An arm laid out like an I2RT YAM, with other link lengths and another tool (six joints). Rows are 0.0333 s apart.
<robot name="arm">
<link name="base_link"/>
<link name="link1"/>
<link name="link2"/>
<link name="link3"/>
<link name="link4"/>
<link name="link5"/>
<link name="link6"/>
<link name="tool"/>
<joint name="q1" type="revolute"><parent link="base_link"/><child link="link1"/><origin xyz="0 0 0.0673" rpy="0 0 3.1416"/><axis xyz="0 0 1"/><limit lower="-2.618" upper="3.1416"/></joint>
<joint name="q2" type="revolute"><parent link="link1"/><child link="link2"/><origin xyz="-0.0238 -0.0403 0.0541" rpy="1.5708 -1.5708 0"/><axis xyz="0 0 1"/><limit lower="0" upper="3.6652"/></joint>
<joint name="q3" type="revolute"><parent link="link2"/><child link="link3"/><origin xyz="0 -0.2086 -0.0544" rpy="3.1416 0 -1.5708"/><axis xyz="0 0 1"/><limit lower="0" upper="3.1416"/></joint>
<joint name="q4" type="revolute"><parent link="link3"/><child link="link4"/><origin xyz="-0.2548 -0.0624 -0.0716" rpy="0 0 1.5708"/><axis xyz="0 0 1"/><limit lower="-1.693" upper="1.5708"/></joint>
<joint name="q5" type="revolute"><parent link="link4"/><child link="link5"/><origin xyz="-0.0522 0.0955 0.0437" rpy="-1.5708 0 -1.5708"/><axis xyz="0 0 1"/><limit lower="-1.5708" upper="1.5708"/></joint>
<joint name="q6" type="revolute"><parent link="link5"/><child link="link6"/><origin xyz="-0.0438 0 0.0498" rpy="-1.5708 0 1.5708"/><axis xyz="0 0 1"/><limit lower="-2.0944" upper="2.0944"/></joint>
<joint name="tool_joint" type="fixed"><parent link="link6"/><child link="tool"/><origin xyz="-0.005 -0.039 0.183" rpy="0 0.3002 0.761"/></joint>
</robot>
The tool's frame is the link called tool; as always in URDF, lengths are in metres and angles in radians.
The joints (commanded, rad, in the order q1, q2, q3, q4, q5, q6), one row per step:
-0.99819, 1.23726, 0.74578, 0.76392, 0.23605, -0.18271
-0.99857, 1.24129, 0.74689, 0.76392, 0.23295, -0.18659
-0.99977, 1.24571, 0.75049, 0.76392, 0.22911, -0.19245
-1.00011, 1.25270, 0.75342, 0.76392, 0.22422, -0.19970
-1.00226, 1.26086, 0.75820, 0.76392, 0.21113, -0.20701
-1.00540, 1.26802, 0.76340, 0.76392, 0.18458, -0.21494
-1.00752, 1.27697, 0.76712, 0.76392, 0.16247, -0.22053
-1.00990, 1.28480, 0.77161, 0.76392, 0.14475, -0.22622
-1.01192, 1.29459, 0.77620, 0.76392, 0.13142, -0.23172
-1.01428, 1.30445, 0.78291, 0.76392, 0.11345, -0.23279
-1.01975, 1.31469, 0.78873, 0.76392, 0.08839, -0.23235
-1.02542, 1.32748, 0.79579, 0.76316, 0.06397, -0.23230
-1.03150, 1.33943, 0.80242, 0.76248, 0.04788, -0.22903
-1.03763, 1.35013, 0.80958, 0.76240, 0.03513, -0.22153
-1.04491, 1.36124, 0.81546, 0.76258, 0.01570, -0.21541
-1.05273, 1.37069, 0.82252, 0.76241, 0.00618, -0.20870
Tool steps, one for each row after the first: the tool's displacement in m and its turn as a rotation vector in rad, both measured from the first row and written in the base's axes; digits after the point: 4 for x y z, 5 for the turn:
0.0008, -0.0006, -0.0013, 0.00079, 0.00582, 0.00160
0.0013, -0.0014, -0.0013, -0.00091, 0.01248, 0.00257
0.0026, -0.0023, -0.0030, -0.00051, 0.02237, 0.00510
0.0050, -0.0033, -0.0041, -0.00195, 0.03371, 0.01372
0.0097, -0.0035, -0.0043, -0.00694, 0.04772, 0.03417
0.0141, -0.0038, -0.0064, -0.00777, 0.06022, 0.05206
0.0174, -0.0043, -0.0075, -0.00959, 0.07081, 0.06543
0.0200, -0.0054, -0.0097, -0.00909, 0.08116, 0.07506
0.0237, -0.0061, -0.0108, -0.00951, 0.08739, 0.08990
0.0274, -0.0070, -0.0125, -0.00922, 0.09428, 0.10894
0.0310, -0.0083, -0.0152, -0.00703, 0.10225, 0.12718
0.0327, -0.0103, -0.0178, -0.00261, 0.10532, 0.13776
0.0337, -0.0124, -0.0194, 0.00194, 0.10280, 0.14598
0.0355, -0.0142, -0.0218, 0.00643, 0.10342, 0.15925
0.0348, -0.0169, -0.0229, 0.01047, 0.10041, 0.16240

